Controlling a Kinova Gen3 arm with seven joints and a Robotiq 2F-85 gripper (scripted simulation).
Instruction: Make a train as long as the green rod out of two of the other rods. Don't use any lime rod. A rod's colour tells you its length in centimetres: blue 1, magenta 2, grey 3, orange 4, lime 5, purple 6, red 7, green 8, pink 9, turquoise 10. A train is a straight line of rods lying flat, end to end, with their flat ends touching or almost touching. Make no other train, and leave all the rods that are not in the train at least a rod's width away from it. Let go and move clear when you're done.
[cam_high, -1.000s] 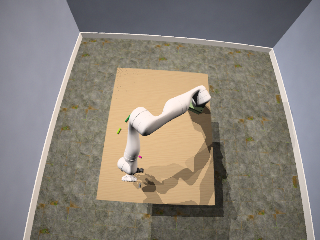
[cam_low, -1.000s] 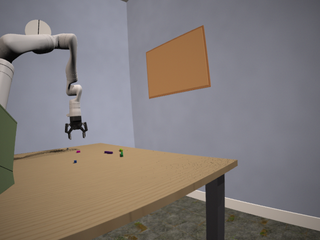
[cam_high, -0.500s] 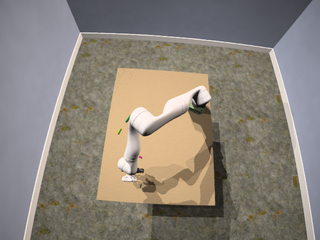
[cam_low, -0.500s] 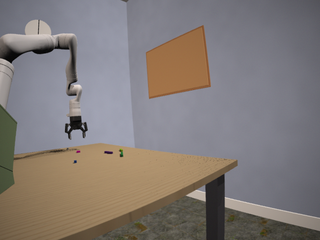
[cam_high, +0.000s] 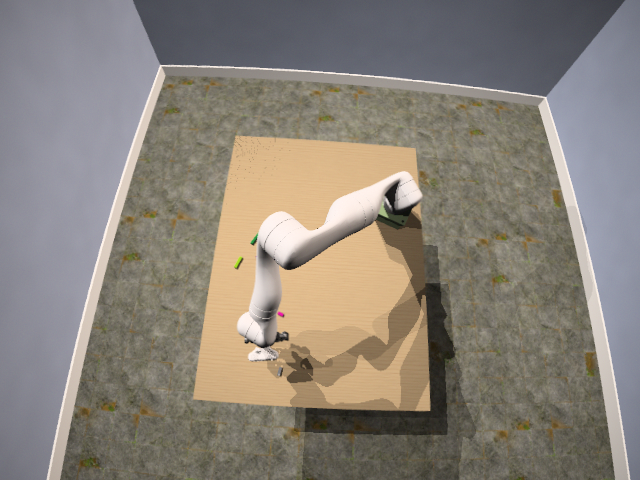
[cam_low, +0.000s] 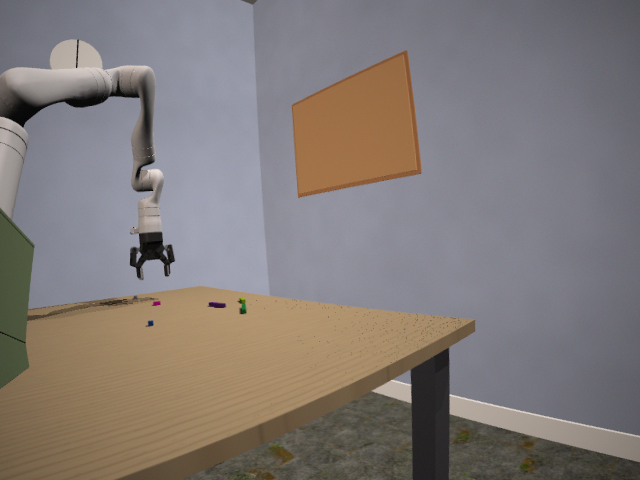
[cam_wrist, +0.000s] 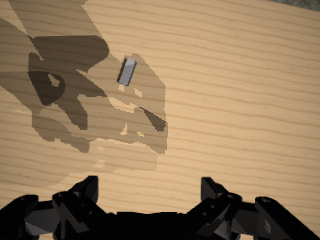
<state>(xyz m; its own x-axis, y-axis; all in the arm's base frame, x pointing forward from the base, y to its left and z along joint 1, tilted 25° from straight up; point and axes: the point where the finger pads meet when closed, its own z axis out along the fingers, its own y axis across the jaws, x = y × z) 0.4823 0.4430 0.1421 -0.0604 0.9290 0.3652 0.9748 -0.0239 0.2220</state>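
My gripper is now 10 cm to the left of the magenta rod, 7 cm above it and 4 cm past it. The rest, counted from my hand: lime rod 31 cm to the right, 13 cm ahead, 7 cm below; purple rod 30 cm to the right, 7 cm below, 5 cm ahead; grey rod 11 cm to the left, 7 cm below, 4 cm behind.
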